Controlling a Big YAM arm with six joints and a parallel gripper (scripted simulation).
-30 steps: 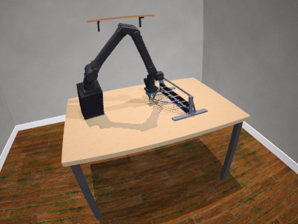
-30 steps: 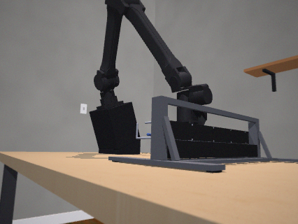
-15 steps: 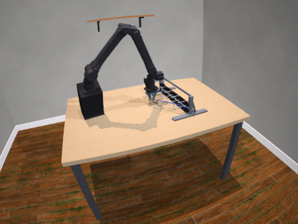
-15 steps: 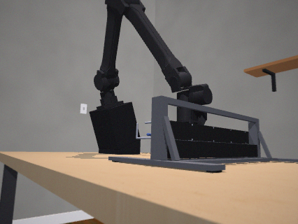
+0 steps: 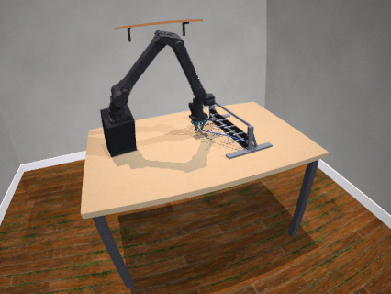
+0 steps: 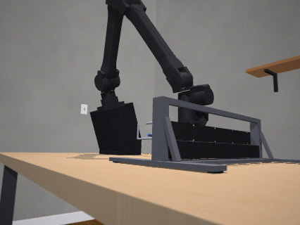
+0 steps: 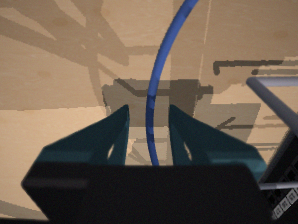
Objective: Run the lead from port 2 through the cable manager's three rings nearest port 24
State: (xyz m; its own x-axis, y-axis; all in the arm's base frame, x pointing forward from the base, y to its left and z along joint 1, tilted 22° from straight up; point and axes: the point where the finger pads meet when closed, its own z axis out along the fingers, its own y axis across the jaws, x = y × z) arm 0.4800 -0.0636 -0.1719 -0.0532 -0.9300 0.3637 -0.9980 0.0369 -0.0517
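The grey rack lies 170 mm ahead of my hand, 70 mm to the right of it and 30 mm above it.
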